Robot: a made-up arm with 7 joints. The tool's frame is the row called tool.
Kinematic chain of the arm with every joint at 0, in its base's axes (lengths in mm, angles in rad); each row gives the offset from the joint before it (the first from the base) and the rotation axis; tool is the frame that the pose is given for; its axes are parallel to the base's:
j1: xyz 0 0 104.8 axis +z
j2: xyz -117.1 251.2 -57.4 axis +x
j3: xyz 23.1 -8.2 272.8 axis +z
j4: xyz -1.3 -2.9 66 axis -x
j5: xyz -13 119.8 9.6 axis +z
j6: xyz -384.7 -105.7 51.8 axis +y
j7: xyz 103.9 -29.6 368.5 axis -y
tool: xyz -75.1 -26.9 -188
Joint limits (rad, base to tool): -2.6..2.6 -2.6..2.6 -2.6..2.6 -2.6..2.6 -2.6..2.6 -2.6..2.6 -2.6..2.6
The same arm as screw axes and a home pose.
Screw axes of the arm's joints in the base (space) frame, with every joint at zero. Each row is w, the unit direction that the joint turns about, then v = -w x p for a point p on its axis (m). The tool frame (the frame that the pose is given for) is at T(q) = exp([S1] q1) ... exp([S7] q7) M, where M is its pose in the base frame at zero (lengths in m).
S1: w 0 0 1 v 0.0000 0.0000 0.0000
S2: w 1 0 0 v 0.0000 0.0474 -0.2512
S3: w 0 0 1 v 0.2430 0.0940 0.0000
S4: w -1 0 0 v 0.0000 -0.3862 0.2401
S5: w 0 0 1 v 0.3599 0.1083 0.0000
S6: w 0 1 0 v -0.4476 0.0000 -0.4930
S7: w 0 -1 0 v 0.8161 0.0000 0.3891
M: xyz -0.4642 0.1977 0.6281 (m) quaternion w x y z 1 0 0 0
Joint limits (deg, base to tool): -148.97..148.97 -148.97..148.97 -148.97..148.97 -148.97..148.97 -148.97..148.97 -148.97..148.97 -148.97..148.97

